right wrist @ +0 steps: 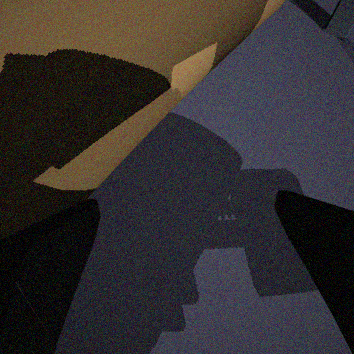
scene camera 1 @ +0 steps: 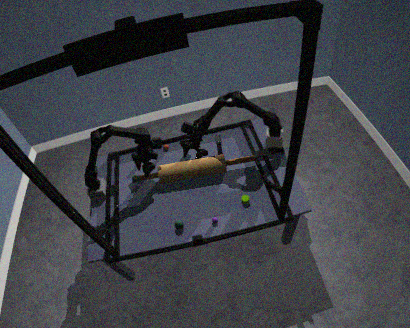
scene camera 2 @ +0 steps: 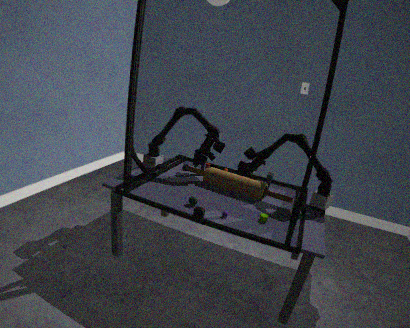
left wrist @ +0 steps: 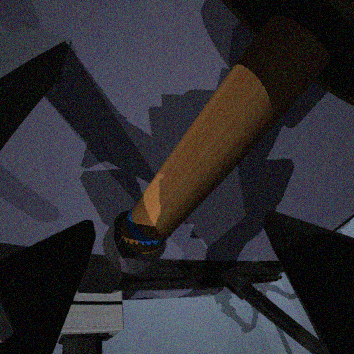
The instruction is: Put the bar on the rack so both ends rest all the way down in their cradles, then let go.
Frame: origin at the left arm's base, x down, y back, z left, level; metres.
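Where they show: left gripper, between the fingertips: [scene camera 1: 142,174] [scene camera 2: 194,166] [left wrist: 180,224]; right gripper, between the fingertips: [right wrist: 188,203]; left arm's base, origin of its link: [scene camera 1: 95,185] [scene camera 2: 153,155] [left wrist: 82,337]; right arm's base, origin of its link: [scene camera 1: 274,132] [scene camera 2: 323,193].
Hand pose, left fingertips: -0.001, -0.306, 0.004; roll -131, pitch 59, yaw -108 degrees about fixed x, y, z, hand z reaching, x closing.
Observation:
Things, the pixels of their centre, and the offset from my left fingertips, as dx, dy, dz. "pt": a spot on its surface instead.
- bright green cylinder, middle of its body: [scene camera 2: 263,217] [scene camera 1: 245,199] +0.063, -0.528, -0.281
- purple piece, middle of its body: [scene camera 2: 225,214] [scene camera 1: 214,220] +0.063, -0.345, -0.360
- dark green ball, middle of its body: [scene camera 1: 179,224] [scene camera 2: 193,200] +0.055, -0.161, -0.343
- orange ball, middle of its body: [scene camera 1: 165,147] +0.061, -0.145, +0.231
- dark upright piece, a spot on its surface: [scene camera 1: 219,145] pt +0.000, -0.473, +0.082
The bar, a thick wooden roller [scene camera 1: 192,170] [scene camera 2: 232,182] [right wrist: 125,30] with thinner end handles, lies lengthwise across the table's middle. Its left handle [left wrist: 205,150] ends in a dark cap with a blue band. My left gripper [scene camera 1: 146,168] [scene camera 2: 200,164] [left wrist: 180,224] is open at this handle, whose capped end shows between the fingers in the left wrist view; contact cannot be told. My right gripper [scene camera 1: 195,154] [scene camera 2: 242,167] [right wrist: 188,203] is open and empty, beside the roller's back side. The rack and its cradles cannot be made out in the dim views.
A bright green cylinder [scene camera 1: 245,199] [scene camera 2: 263,218], a purple piece [scene camera 1: 215,220] [scene camera 2: 224,215] and a dark green ball [scene camera 1: 179,225] [scene camera 2: 192,201] lie in front of the bar. An orange ball [scene camera 1: 166,147] and a dark upright piece [scene camera 1: 219,145] are behind it. Dark frame rails edge the table.

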